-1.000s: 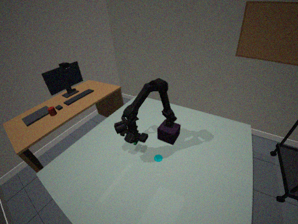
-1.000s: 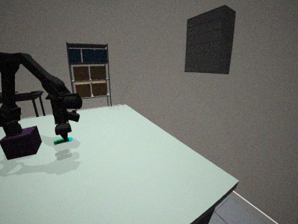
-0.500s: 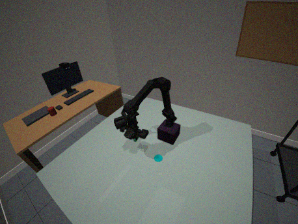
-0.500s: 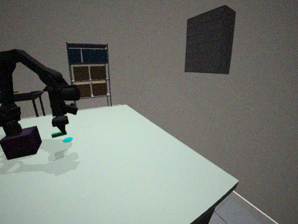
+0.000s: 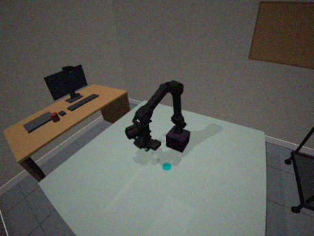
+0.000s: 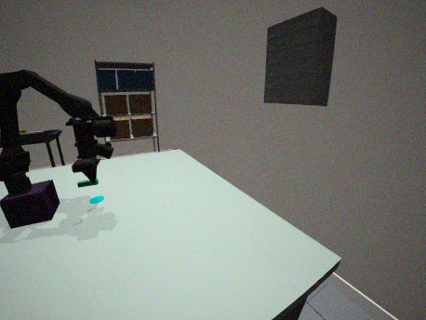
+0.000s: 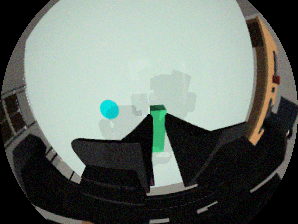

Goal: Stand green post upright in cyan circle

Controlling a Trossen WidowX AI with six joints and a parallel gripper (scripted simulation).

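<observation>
My gripper tip is 2 cm past the green post and 1 cm to the right of it. From my gripper tip the other things lie so: cyan circle 13 cm to the left, 13 cm below, 1 cm behind.
</observation>
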